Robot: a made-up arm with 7 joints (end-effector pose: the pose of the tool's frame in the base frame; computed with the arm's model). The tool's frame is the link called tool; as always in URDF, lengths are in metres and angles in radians. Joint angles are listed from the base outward.
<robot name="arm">
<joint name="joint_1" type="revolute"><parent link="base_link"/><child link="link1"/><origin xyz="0 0 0"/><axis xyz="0 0.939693 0.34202"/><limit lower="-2.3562" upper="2.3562" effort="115" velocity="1.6"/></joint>
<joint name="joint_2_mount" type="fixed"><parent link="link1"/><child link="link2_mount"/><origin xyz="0 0 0"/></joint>
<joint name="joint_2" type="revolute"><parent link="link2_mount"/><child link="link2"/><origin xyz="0 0 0"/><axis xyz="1 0 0"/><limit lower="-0.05" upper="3.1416" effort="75" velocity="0.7"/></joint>
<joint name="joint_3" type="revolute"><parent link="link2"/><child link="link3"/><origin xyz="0 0 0"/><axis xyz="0 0 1"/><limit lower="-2.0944" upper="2.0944" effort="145" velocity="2"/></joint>
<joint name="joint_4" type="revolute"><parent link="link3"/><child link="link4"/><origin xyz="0.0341 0 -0.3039"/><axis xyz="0 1 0"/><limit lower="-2.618" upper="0.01" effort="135" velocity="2.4"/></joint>
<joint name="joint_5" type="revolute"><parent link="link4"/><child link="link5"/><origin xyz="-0.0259 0 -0.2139"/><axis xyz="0 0 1"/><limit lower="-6.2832" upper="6.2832" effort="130" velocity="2.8"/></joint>
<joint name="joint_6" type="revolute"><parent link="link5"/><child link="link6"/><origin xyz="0 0 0"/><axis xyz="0 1 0"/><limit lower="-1.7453" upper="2.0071" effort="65" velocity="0.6"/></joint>
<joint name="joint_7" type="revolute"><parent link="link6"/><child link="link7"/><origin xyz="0 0 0"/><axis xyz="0 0 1"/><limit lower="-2.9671" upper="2.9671" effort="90" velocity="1.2"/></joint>
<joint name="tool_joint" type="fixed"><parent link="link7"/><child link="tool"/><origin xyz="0 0 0"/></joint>
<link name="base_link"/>
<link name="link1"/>
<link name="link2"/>
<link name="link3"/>
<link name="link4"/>
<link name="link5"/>
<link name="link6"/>
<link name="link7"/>
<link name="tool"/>
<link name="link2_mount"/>
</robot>
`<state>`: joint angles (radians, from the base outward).
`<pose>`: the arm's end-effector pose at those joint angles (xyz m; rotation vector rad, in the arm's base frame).
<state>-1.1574 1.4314 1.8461 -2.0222 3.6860 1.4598 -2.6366</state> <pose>-0.1106 0.3026 0.0866 -0.7333 0.4448 0.5302</pose>
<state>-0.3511 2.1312 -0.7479 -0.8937 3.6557 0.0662 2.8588</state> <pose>0.1362 0.4383 0.1824 1.7041 -0.3370 -0.9136</pose>
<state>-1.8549 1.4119 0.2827 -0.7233 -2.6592 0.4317 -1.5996</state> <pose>0.1461 0.3471 0.3381 1.3902 2.2336 -0.0893</pose>
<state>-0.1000 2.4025 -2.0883 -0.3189 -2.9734 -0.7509 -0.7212</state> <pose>-0.0557 0.3978 0.3315 2.7244 -0.7951 0.0892</pose>
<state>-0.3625 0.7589 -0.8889 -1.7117 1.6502 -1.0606 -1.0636</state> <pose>0.2718 0.0386 -0.2767 0.0643 -2.0238 -0.0376</pose>
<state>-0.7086 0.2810 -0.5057 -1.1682 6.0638 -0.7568 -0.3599</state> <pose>0.4091 -0.0648 -0.2157 0.2387 -2.5119 -1.3427</pose>
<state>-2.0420 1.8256 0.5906 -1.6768 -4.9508 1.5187 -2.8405</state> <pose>-0.1916 0.2533 0.2359 -2.9251 0.1847 0.6678</pose>
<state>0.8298 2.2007 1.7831 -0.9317 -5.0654 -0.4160 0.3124</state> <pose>0.1973 0.2796 0.3517 0.2394 -2.9007 -0.2058</pose>
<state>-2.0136 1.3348 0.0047 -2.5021 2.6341 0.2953 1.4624</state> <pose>-0.0051 0.0479 0.2298 -1.5176 -0.1748 -1.0670</pose>
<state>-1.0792 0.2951 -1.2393 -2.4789 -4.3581 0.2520 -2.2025</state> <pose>0.1533 -0.1682 -0.0755 0.8957 1.8329 1.5830</pose>
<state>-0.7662 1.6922 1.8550 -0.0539 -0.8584 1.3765 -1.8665</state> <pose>0.0644 0.5047 0.1040 0.4192 -0.1235 -0.4037</pose>
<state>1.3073 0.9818 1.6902 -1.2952 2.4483 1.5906 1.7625</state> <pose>-0.1765 0.3967 0.1243 -1.4477 -0.2269 2.3009</pose>
